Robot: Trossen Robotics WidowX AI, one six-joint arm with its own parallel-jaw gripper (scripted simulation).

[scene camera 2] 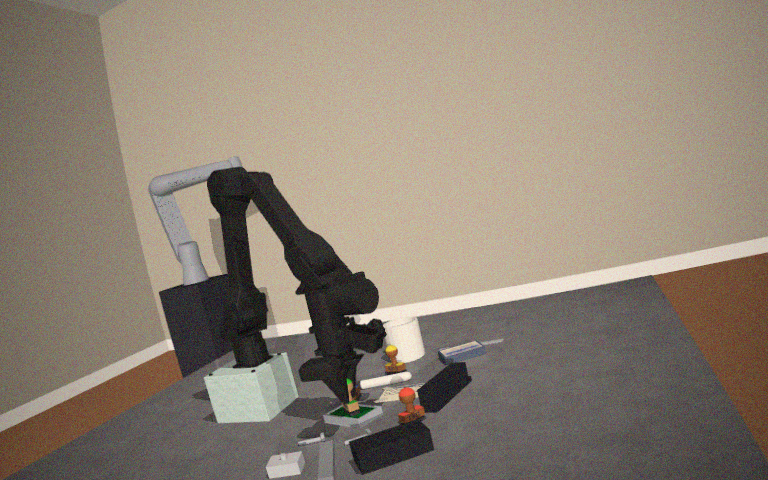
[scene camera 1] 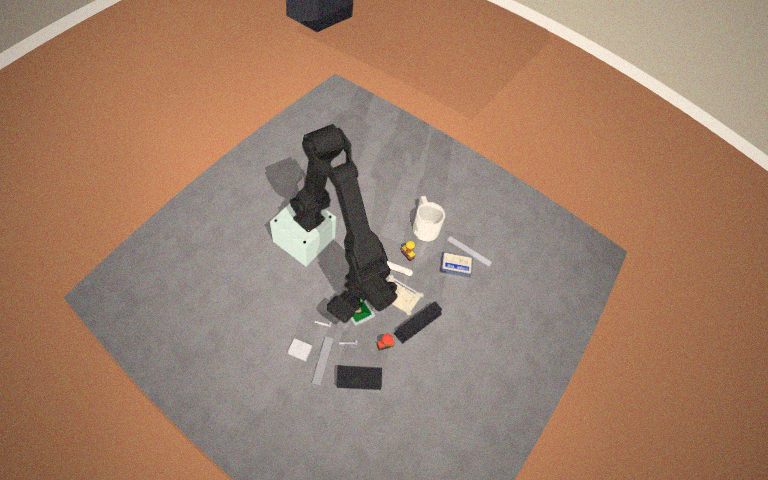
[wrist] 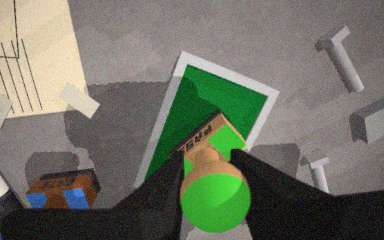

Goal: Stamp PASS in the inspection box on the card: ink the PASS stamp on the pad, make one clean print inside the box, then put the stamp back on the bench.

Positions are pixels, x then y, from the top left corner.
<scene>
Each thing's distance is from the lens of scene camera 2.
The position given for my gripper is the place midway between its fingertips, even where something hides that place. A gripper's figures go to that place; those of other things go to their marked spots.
my gripper (scene camera 2: 349, 400): 1.02 m
white mug (scene camera 2: 404, 333): 1.27 m
ink pad (scene camera 2: 368, 413): 1.00 m
The marked spots on the white mug and the ink pad are 0.32 m apart.
</scene>
